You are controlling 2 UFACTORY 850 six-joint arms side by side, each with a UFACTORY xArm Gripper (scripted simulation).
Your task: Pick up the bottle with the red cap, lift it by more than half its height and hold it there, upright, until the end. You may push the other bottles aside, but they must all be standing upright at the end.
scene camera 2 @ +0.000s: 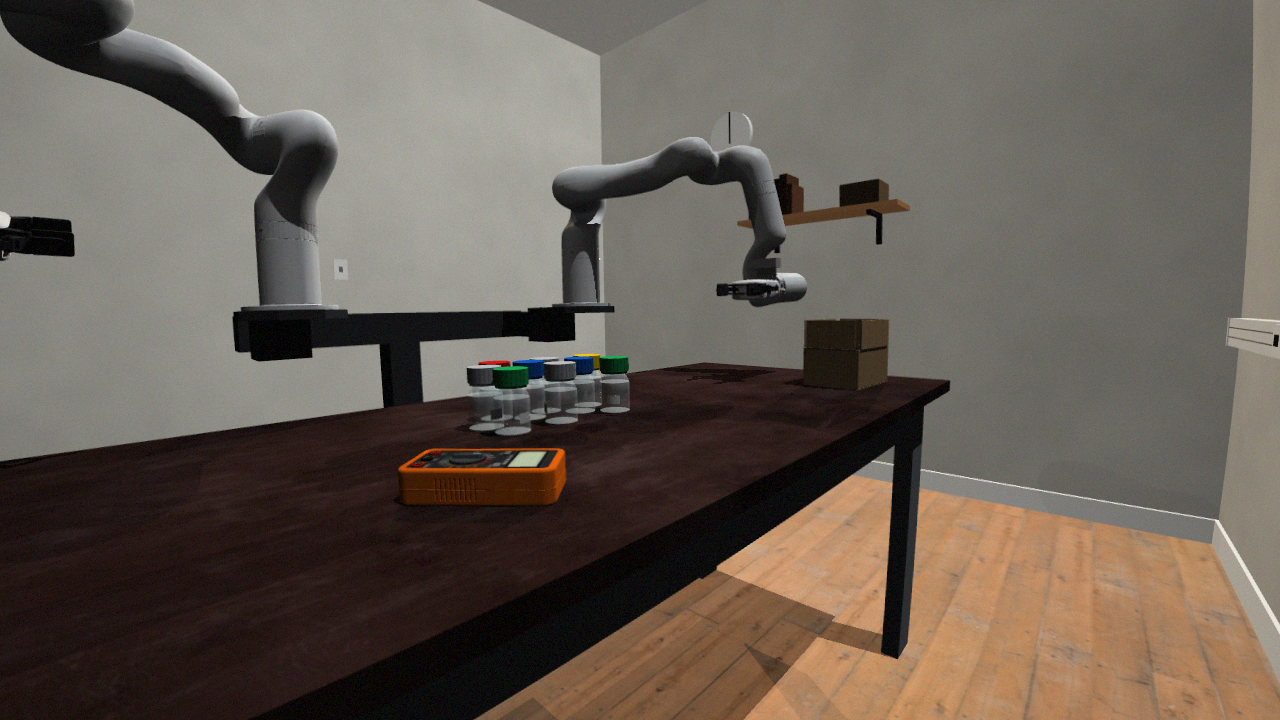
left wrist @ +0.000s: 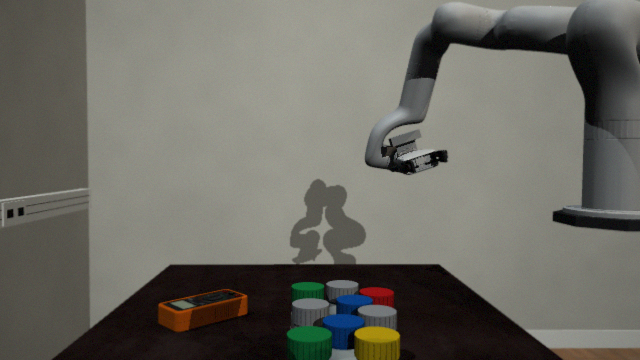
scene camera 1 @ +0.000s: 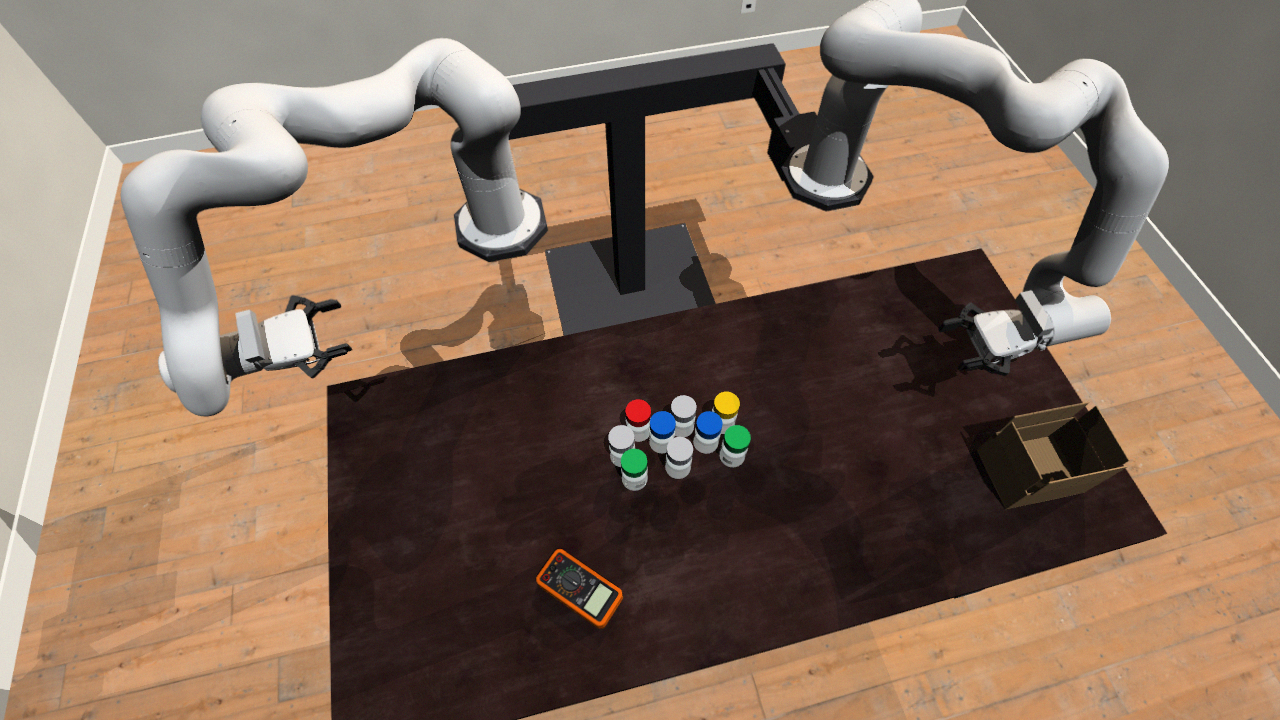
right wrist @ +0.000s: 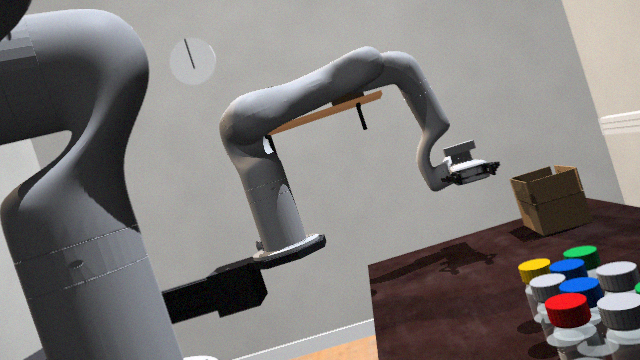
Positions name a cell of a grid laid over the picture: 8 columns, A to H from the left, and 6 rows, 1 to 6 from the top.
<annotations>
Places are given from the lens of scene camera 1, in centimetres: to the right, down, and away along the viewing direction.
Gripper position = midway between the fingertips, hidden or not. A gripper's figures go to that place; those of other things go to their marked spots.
my left gripper (scene camera 1: F3): 63, -3, 132
my right gripper (scene camera 1: C3): -57, -7, 127
cardboard box (scene camera 1: G4): 94, 20, 146
</annotations>
